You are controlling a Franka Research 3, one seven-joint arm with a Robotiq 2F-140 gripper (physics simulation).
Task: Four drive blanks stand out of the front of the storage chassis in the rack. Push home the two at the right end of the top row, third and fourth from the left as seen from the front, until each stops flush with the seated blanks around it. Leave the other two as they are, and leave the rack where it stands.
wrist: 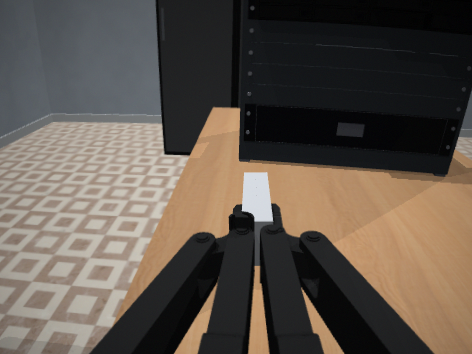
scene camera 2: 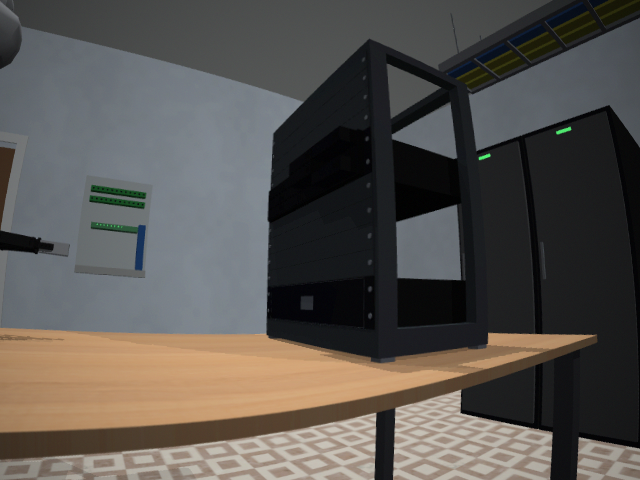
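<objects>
The wrist view shows a dark rack, and you get the rack in scene camera 2 as well. On that rack, (wrist: pixel 343 106) and (scene camera 2: pixel 302 279) are the same spot.
</objects>
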